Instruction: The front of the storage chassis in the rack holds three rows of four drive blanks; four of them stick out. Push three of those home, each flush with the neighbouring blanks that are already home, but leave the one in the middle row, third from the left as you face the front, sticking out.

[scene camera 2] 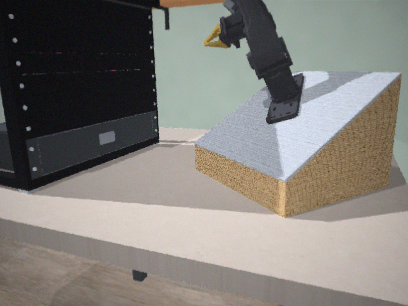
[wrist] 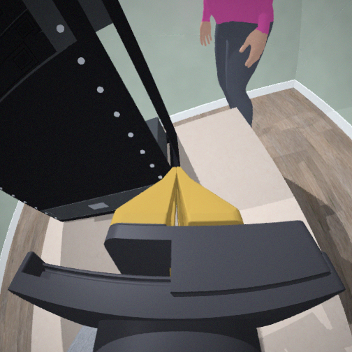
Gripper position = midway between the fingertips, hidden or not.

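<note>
Black rack (scene camera 2: 65, 123), also (wrist: 82, 148). Gripper (scene camera 2: 204, 44), also (wrist: 176, 173).
</note>
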